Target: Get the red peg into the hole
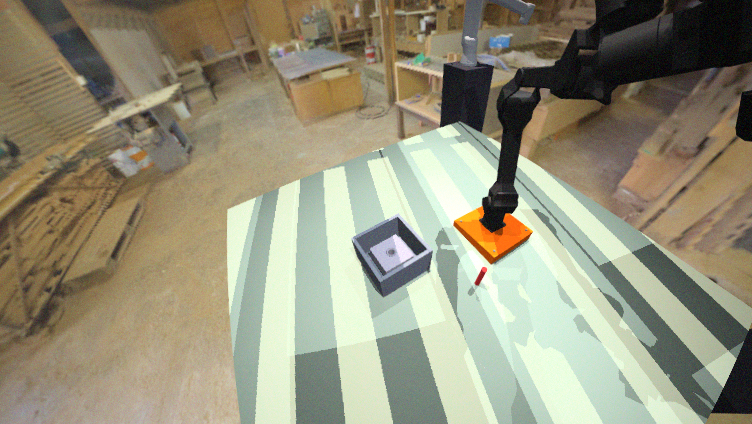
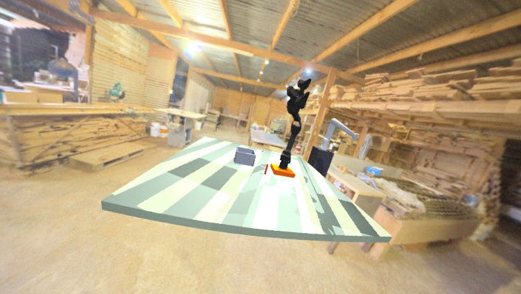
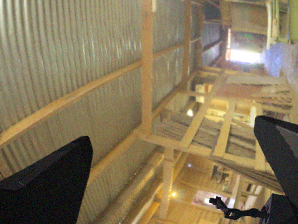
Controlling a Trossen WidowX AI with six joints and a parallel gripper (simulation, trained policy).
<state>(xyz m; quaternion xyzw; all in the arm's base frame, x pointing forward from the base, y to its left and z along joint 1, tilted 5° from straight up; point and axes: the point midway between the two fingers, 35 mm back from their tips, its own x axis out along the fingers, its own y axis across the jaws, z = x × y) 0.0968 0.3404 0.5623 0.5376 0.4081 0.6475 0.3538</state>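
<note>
My gripper tip is 8 cm short of the red peg, 19 cm to the left of it and 59 cm above it. From my gripper tip the other things lie so: grey box (26 cm ahead, 36 cm to the right, 61 cm below).
</note>
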